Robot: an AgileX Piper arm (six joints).
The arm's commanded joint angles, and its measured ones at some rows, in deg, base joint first. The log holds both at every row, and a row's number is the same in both.
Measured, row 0:
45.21 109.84 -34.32 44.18 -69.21 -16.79
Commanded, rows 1 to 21:
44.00 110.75 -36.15 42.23 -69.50 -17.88
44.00 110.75 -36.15 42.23 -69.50 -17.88
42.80 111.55 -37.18 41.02 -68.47 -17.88
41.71 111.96 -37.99 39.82 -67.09 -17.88
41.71 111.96 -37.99 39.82 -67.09 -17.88
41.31 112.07 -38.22 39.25 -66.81 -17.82
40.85 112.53 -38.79 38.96 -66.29 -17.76
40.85 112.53 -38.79 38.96 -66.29 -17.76
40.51 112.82 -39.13 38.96 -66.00 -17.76
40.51 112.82 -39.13 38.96 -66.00 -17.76
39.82 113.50 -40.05 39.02 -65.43 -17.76
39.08 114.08 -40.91 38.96 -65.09 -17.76
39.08 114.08 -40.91 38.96 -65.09 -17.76
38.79 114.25 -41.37 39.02 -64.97 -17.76
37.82 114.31 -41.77 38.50 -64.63 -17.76
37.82 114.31 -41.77 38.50 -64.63 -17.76
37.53 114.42 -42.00 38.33 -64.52 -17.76
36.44 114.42 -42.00 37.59 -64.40 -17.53
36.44 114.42 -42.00 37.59 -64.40 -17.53
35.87 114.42 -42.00 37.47 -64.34 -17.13
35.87 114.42 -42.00 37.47 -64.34 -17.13
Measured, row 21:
36.84 114.53 -41.42 38.50 -64.40 -16.84
